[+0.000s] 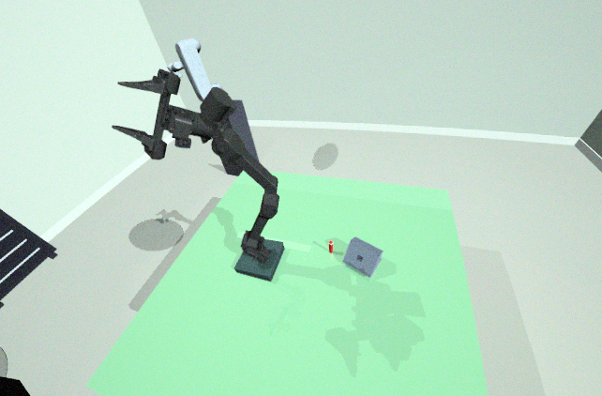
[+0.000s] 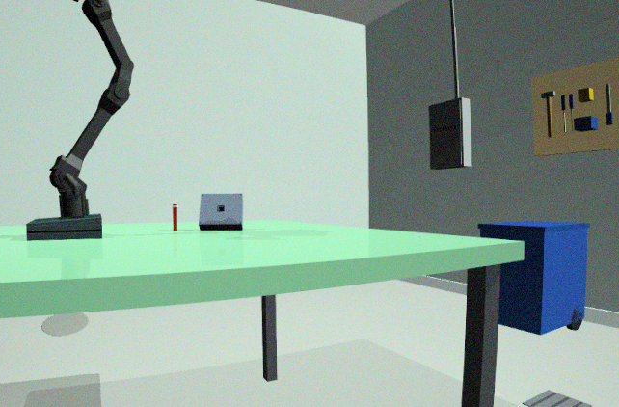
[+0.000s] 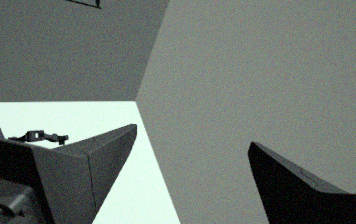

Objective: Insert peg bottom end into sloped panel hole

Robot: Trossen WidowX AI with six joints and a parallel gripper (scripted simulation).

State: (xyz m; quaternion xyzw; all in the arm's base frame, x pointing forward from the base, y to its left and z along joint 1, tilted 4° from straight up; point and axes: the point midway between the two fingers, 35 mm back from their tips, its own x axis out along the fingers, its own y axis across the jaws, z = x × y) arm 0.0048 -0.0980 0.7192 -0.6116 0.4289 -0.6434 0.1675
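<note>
My gripper tip is now 320 mm short of the red square peg, 300 mm to the right of it and 730 mm above it. From my gripper tip the other things lie so: panel 460 mm ahead, 290 mm to the left, 730 mm below.
</note>
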